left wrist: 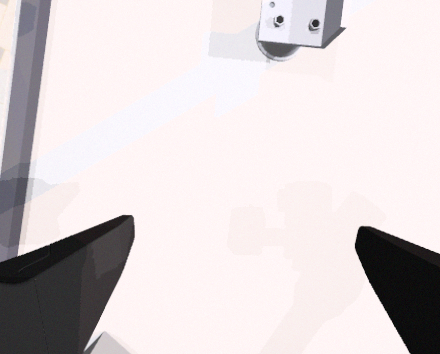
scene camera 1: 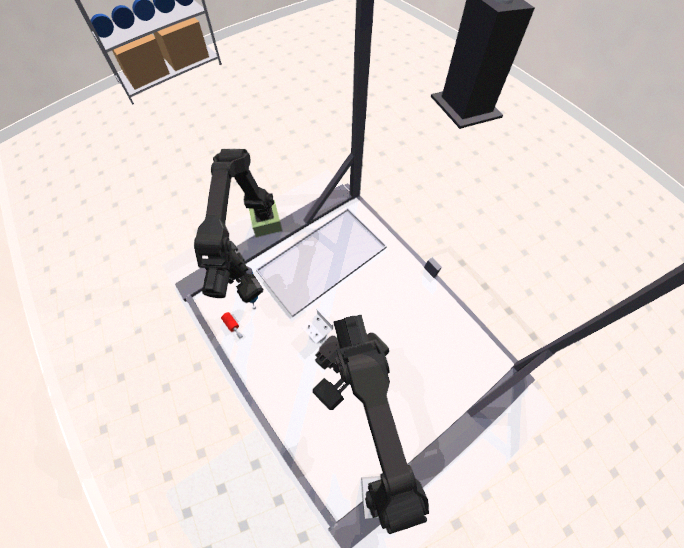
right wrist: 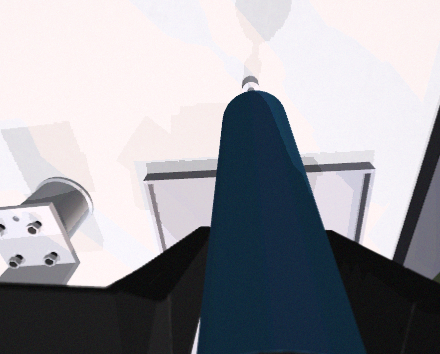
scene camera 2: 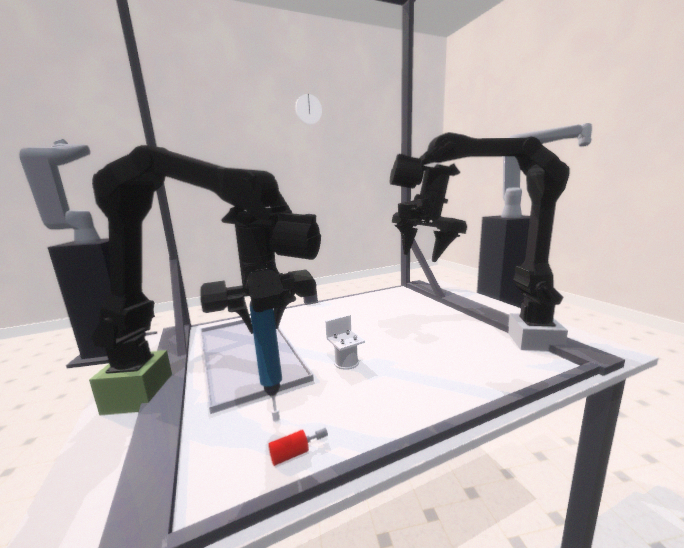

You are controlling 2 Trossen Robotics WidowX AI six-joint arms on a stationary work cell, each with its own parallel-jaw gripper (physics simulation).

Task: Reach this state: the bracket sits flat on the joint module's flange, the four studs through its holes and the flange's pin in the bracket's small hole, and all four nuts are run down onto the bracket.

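Frame: origin at the left arm's base, x up, y back, z right, level; centimetres.
Seen in the pictures: left gripper, fingertip midpoint: (left wrist: pixel 245 231) (scene camera 2: pixel 419 258); right gripper, fingertip midpoint: (scene camera 1: pixel 249 281) (right wrist: pixel 264 239) (scene camera 2: pixel 264 330); left arm's base at its link origin: (scene camera 2: pixel 536 321); right arm's base at its link origin: (scene camera 1: pixel 263 213) (scene camera 2: pixel 130 363).
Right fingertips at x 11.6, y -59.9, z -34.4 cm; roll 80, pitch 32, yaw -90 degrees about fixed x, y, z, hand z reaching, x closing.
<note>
Pixels of each thing's middle, then the offset from my right fingertips to it.
- bracket at the middle of its body: (right wrist: pixel 16 253) (scene camera 2: pixel 345 332) (scene camera 1: pixel 317 325) dx -9.4, dy +11.5, dz +19.0 cm
- grey joint module at the middle of its body: (right wrist: pixel 46 222) (left wrist: pixel 288 20) (scene camera 2: pixel 345 349) dx -13.9, dy +11.5, dz +19.0 cm
- blue driver at the middle of its body: (right wrist: pixel 258 155) (scene camera 2: pixel 268 359) (scene camera 1: pixel 250 290) dx -5.5, dy +0.5, dz -0.9 cm
- red driver at the middle of its body: (scene camera 2: pixel 299 442) (scene camera 1: pixel 233 326) dx -15.9, dy +8.2, dz -8.6 cm
- shallow tray at the middle of its body: (scene camera 2: pixel 247 350) (scene camera 1: pixel 322 258) dx -16.8, dy -16.1, dz +21.2 cm
The bracket (scene camera 1: pixel 319 326) (scene camera 2: pixel 338 327) (left wrist: pixel 295 35) (right wrist: pixel 35 243), a light L-shaped plate, sits on the grey joint module (scene camera 2: pixel 345 357) (left wrist: pixel 280 51) (right wrist: pixel 75 205), one wall upright. Nuts (scene camera 2: pixel 354 337) (left wrist: pixel 315 23) (right wrist: pixel 50 258) show at its four holes; how far down they sit and the flange's pin cannot be made out. My right gripper (scene camera 2: pixel 263 325) (right wrist: pixel 264 239) is shut on the blue driver (scene camera 2: pixel 266 353) (right wrist: pixel 260 200), held upright, socket down, left of the bracket in scene camera 2. My left gripper (scene camera 2: pixel 421 256) (left wrist: pixel 245 231) is open and empty, high above the table.
A red driver (scene camera 1: pixel 230 321) (scene camera 2: pixel 288 447) with a grey socket lies on the table near its front edge in scene camera 2. A shallow tray (scene camera 1: pixel 292 315) (scene camera 2: pixel 260 393) lies behind the blue driver. Dark frame posts (scene camera 1: pixel 360 102) (scene camera 2: pixel 406 102) rise from the table's border.
</note>
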